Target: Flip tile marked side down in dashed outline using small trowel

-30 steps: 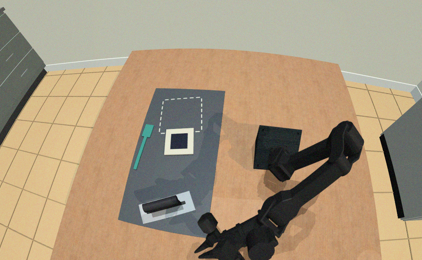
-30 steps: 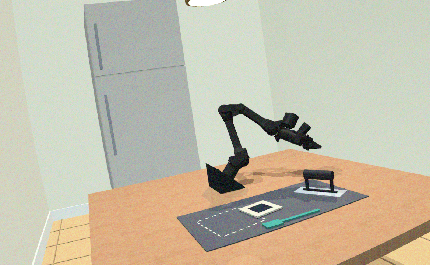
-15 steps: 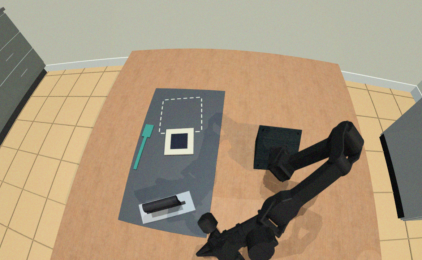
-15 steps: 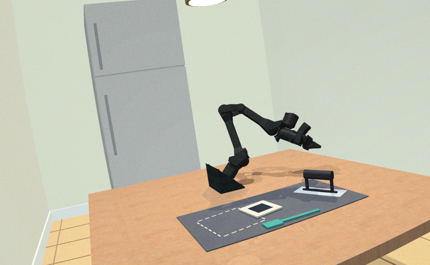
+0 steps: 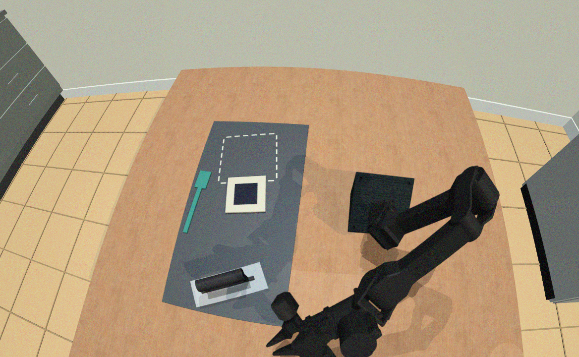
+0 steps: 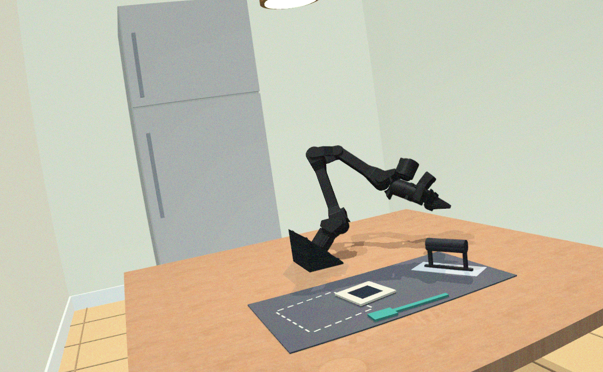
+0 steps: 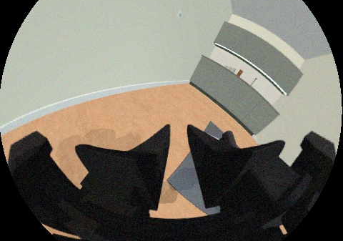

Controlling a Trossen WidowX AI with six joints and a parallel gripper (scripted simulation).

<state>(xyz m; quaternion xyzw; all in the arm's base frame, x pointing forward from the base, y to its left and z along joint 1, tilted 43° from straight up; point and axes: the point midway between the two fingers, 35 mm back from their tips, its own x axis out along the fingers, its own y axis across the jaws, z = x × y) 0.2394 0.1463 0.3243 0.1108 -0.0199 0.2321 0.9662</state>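
Now: gripper tip 150 mm short of the trowel, 150 mm to the left of it and 100 mm above it. Also, from my gripper tip: teal flat tool (240 mm ahead, 430 mm to the right, 140 mm below); cream tile (90 mm ahead, 430 mm to the right, 130 mm below); grey mat (110 mm ahead, 390 mm to the right, 160 mm below).
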